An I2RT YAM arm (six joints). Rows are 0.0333 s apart.
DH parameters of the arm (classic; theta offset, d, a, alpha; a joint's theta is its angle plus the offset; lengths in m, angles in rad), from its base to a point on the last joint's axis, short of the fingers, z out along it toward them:
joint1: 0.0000 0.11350 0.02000 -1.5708
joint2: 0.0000 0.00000 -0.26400 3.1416
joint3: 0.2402 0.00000 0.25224 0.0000
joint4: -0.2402 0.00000 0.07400 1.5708
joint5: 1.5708 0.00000 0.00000 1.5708
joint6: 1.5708 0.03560 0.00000 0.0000
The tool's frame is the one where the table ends.
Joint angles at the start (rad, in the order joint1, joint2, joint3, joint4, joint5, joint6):
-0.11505, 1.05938, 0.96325, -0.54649, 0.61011, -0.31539
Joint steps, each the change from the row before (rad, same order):
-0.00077, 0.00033, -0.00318, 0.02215, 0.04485, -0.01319
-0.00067, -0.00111, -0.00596, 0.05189, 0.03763, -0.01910
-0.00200, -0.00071, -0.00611, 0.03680, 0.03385, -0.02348
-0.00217, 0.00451, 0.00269, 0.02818, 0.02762, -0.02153
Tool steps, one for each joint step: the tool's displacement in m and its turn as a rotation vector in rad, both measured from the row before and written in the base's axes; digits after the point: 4 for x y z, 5 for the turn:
0.0004, -0.0015, 0.0013, -0.03613, -0.00672, -0.03063
0.0018, -0.0014, 0.0031, -0.03742, -0.03099, -0.02328
0.0008, -0.0015, 0.0017, -0.03476, -0.01211, -0.02117
0.0017, -0.0014, 0.0027, -0.02893, -0.00844, -0.01790

